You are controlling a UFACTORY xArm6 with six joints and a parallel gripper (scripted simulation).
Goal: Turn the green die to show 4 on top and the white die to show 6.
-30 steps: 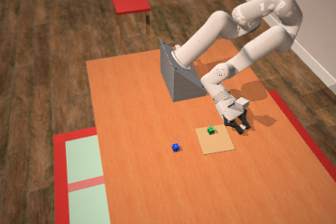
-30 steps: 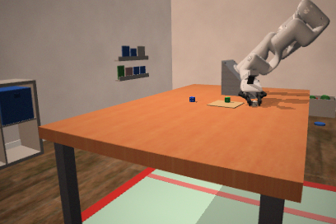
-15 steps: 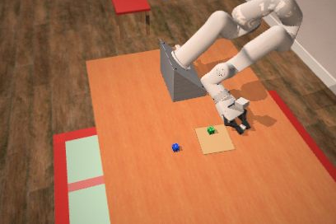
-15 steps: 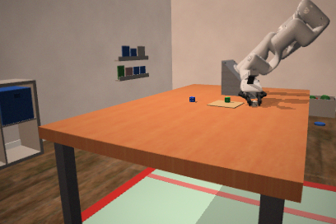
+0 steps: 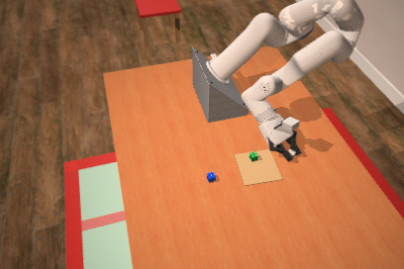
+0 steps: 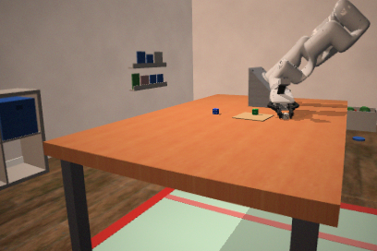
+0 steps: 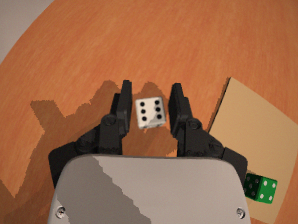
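Right now my hand is 10 mm above the white die. The rest, counted from my hand: tan mat 10 mm behind, 140 mm to the right, 20 mm below; green die 50 mm behind, 130 mm to the right, 10 mm below; blue die 30 mm behind, 310 mm to the right, 10 mm below.
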